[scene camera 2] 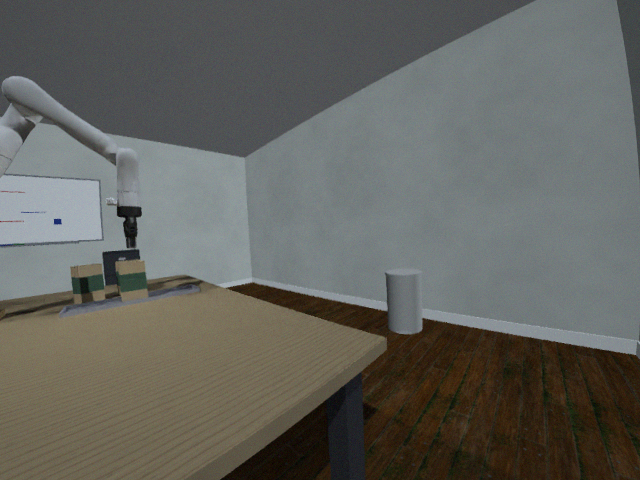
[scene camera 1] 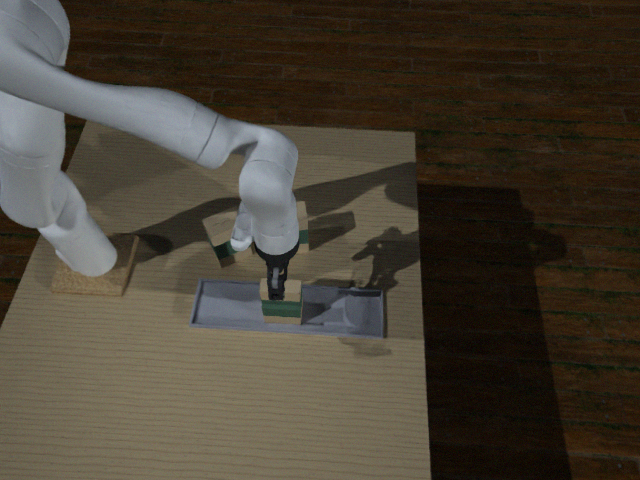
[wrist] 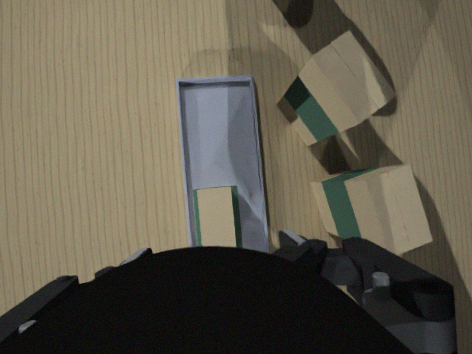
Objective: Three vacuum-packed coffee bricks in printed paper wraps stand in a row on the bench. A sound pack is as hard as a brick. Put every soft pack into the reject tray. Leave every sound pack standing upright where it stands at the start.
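Pixels of known places: gripper, fingertip midpoint: [scene camera 2: 131,248] [scene camera 1: 280,274]; arm's base, link origin: [scene camera 1: 96,258].
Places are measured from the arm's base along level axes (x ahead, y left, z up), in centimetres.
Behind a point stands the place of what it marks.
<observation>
One coffee pack [scene camera 1: 281,310] {x 42.2, y -18.3, z 5.9 cm} [scene camera 2: 132,281] {x 41.7, y -18.3, z 5.8 cm} [wrist: 216,217] {x 41.0, y -15.7, z 12.5 cm} with a green band stands upright inside the grey reject tray [scene camera 1: 227,304] {x 29.9, y -12.9, z -1.5 cm} [scene camera 2: 82,308] {x 27.9, y -10.2, z -1.7 cm} [wrist: 207,125] {x 29.3, y -14.6, z -1.5 cm}. My gripper [scene camera 1: 276,296] [scene camera 2: 131,246] {x 42.8, y -15.9, z 17.4 cm} [wrist: 217,254] {x 42.8, y -15.9, z 17.4 cm} is open and empty, just above that pack; the wrist housing hides part of the pack in the wrist view. A second pack [scene camera 1: 223,251] {x 29.8, y -3.0, z 5.0 cm} [scene camera 2: 87,283] {x 30.4, y -2.7, z 5.6 cm} [wrist: 345,82] {x 31.3, y -0.9, z 12.2 cm} stands upright on the bench behind the tray, turned at an angle. A third pack [scene camera 1: 303,237] {x 47.7, y -0.6, z 5.1 cm} [wrist: 385,210] {x 44.2, y 0.1, z 12.2 cm} stands beside it, partly hidden by the arm in scene camera 1.
The arm's base stands on a wooden plate [scene camera 1: 72,284] {x -4.2, y -6.2, z -0.3 cm} at the left of the bench [scene camera 1: 206,403] {x 26.3, y -34.1, z -1.8 cm} [scene camera 2: 206,351] {x 40.9, y -74.8, z -1.8 cm}. The bench's right edge lies a little beyond the tray's right end. A dark panel [scene camera 2: 110,268] shows behind the packs. A pale cylinder [scene camera 2: 404,302] stands on the floor.
</observation>
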